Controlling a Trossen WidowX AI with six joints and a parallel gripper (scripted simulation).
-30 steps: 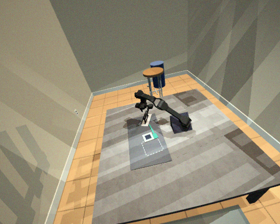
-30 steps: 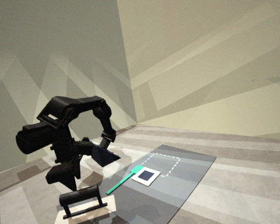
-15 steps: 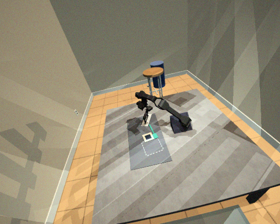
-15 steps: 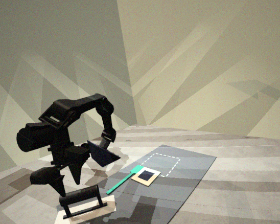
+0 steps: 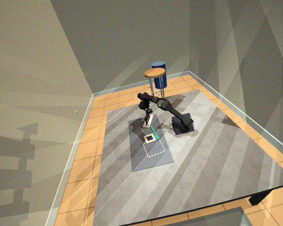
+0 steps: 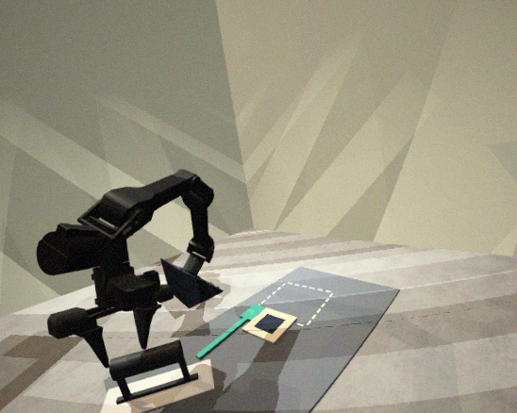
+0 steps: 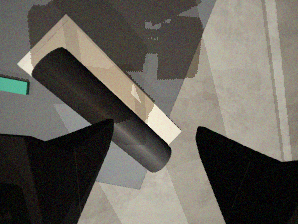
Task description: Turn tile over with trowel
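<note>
Right now the black-handled float is 5 cm to the left of my gripper tip and 6 cm below it. Round my gripper tip: grey mat: 2 cm ahead, 27 cm to the left, 12 cm below; then tile: 1 cm behind, 29 cm to the left, 10 cm below; then green trowel: 7 cm behind, 24 cm to the left, 10 cm below.
</note>
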